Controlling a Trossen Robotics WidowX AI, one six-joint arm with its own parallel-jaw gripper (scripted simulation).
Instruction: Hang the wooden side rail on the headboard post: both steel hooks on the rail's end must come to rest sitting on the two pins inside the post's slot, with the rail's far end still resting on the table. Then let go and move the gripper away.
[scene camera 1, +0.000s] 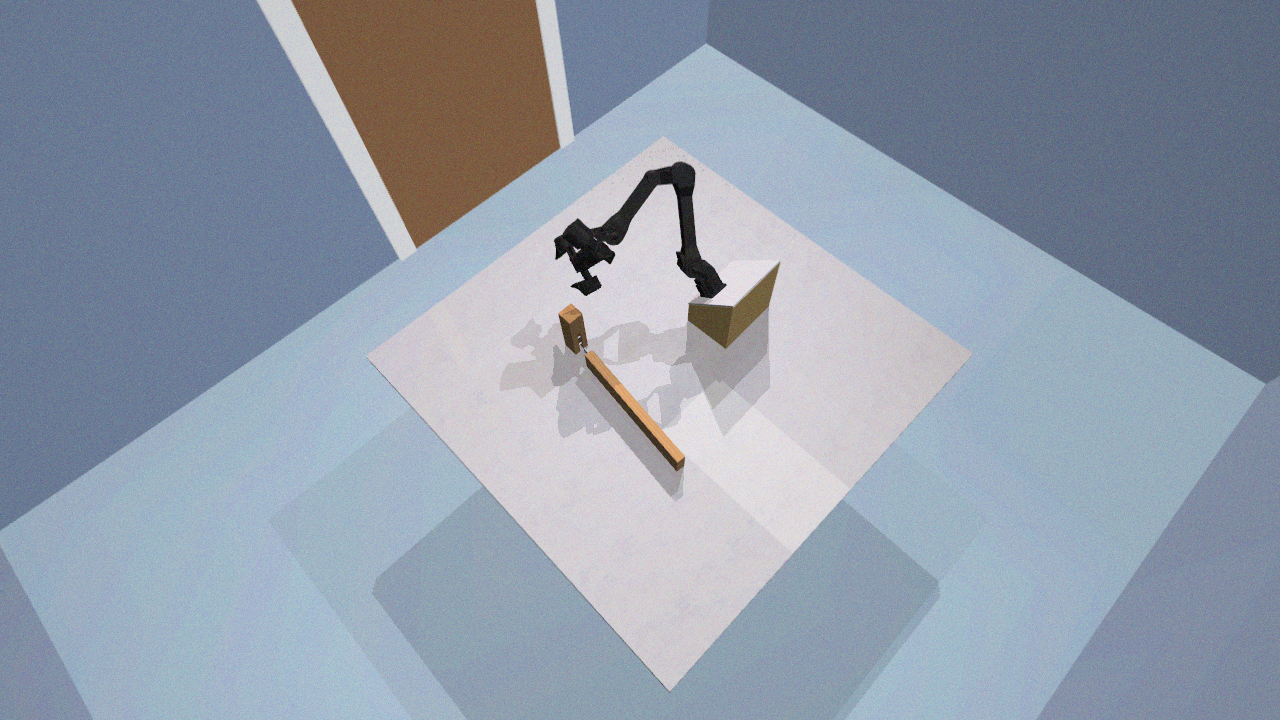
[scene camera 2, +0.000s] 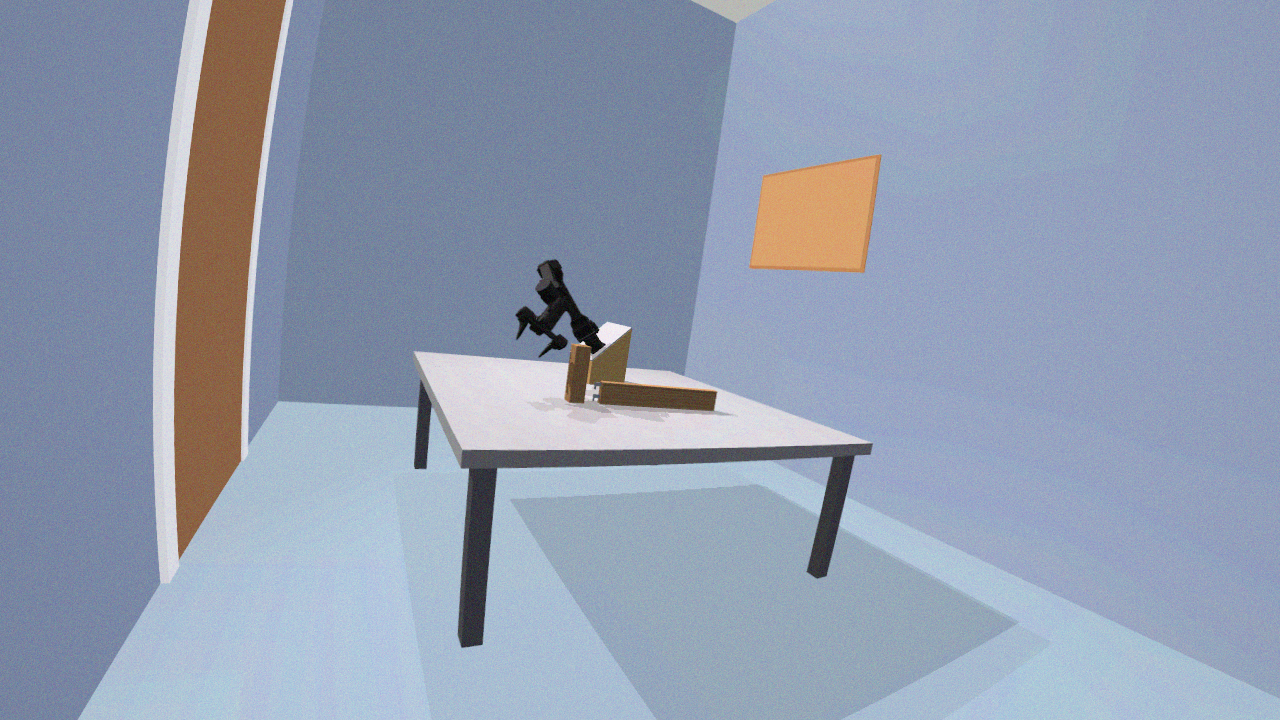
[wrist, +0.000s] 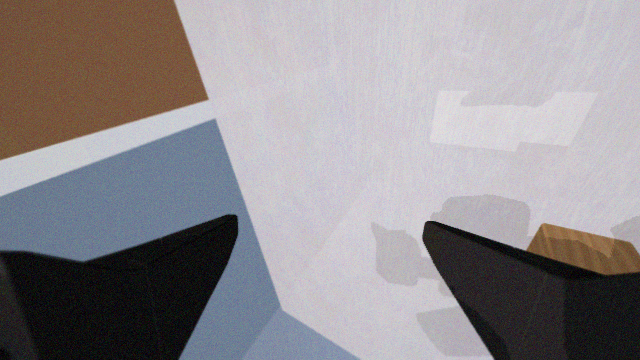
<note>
My gripper (scene camera 2: 527, 348) is open and holds nothing. Also in view: a wooden side rail (scene camera 2: 610, 393) and a headboard post (scene camera 2: 579, 359).
The wooden side rail shows as well in scene camera 1 (scene camera 1: 667, 448). My gripper shows as well in scene camera 1 (scene camera 1: 564, 272) and in the wrist view (wrist: 332, 227). The headboard post is seen too in scene camera 1 (scene camera 1: 571, 319). The wrist view misses the wooden side rail: it is out of frame.
</note>
